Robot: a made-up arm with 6 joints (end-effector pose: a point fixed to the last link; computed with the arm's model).
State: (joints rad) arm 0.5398 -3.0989 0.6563 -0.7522 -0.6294 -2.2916
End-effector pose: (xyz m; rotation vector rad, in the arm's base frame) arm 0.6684 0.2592 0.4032 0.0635 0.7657 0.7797
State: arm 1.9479 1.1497 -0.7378 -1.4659 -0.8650 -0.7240
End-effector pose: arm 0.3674 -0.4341 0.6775 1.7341 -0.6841 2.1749
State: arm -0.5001 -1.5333 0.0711 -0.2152 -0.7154 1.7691
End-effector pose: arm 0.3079 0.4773 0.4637 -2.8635 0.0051 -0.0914
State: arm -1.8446 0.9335 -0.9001 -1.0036 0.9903 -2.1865
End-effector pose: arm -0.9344 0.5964 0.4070 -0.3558 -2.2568 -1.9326
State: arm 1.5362 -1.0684 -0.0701 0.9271 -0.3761 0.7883
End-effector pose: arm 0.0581 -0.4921 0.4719 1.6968 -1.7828 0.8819
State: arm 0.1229 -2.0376 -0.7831 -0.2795 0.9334 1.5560
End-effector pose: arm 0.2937 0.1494 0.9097 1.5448 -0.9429 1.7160
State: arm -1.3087 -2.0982 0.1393 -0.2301 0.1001 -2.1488
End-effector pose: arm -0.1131 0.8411 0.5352 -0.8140 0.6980 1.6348
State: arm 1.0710 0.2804 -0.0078 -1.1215 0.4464 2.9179
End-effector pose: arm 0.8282 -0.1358 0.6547 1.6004 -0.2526 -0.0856
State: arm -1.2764 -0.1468 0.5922 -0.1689 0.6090 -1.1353
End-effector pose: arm -0.4325 0.9791 0.8277 -1.9865 0.4202 1.3042
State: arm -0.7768 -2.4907 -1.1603 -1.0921 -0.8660 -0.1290
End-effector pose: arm -0.0929 0.5443 0.4951 2.0513 1.2621 -0.5306
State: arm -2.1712 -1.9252 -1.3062 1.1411 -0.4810 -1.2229
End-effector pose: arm -0.6753 0.5822 0.3838 1.5573 1.4865 2.1096
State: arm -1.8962 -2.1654 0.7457 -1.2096 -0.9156 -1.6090
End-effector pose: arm -0.4691 0.6324 0.4919 -2.0969 0.8538 1.8295
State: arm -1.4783 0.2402 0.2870 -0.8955 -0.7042 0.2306
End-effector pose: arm -0.5167 0.7738 0.9491 -0.5637 0.5725 0.7617
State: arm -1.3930 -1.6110 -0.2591 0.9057 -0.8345 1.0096
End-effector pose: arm -0.4034 0.8023 0.3214 -1.8386 -1.0287 0.2534
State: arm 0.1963 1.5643 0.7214 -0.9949 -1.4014 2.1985
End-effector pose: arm 0.4900 0.8710 0.7437 -0.3393 -0.3035 0.3735
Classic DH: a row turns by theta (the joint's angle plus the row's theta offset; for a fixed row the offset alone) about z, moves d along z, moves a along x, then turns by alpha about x. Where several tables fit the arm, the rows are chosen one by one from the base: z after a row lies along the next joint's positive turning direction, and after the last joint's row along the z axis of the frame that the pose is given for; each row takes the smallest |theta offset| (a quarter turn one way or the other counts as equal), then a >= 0, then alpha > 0; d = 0 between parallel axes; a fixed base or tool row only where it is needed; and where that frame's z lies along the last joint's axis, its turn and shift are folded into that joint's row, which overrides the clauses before.
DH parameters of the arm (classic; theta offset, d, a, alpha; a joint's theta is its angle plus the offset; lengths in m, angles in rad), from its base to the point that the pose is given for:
base (fixed): -0.8935 0 -0.1835 3.1416
joint 1: 0.6773 -0.667 -0.408 -1.5708
joint 2: -1.2968 -0.4704 -0.1089 1.6802
joint 3: -0.1334 -0.0442 0.0916 1.518
joint 4: -1.2013 -0.0995 -0.0872 1.8388
joint 5: -0.0701 0.3566 0.0458 -2.0587
joint 6: -0.1367 0.4357 -0.0339 0.6097
tool (fixed): 2.0148 -0.0255 0 0

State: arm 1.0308 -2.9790 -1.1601 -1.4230 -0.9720 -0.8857
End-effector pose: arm 0.3210 0.0731 0.5203 -2.9022 -0.5774 0.6189
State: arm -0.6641 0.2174 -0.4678 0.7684 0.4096 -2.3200
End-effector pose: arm 0.0884 0.7892 1.0687 -1.4784 -0.4648 -0.0914
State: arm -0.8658 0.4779 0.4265 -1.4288 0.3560 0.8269
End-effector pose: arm -0.1252 0.9938 0.4408 -1.2482 1.1846 0.1521
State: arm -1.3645 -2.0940 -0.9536 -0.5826 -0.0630 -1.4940
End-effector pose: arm -0.1049 0.5974 0.5780 -0.1894 1.3643 0.7536
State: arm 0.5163 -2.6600 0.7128 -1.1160 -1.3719 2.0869
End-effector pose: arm 0.4160 0.1193 0.2801 -2.2142 0.9438 0.3326
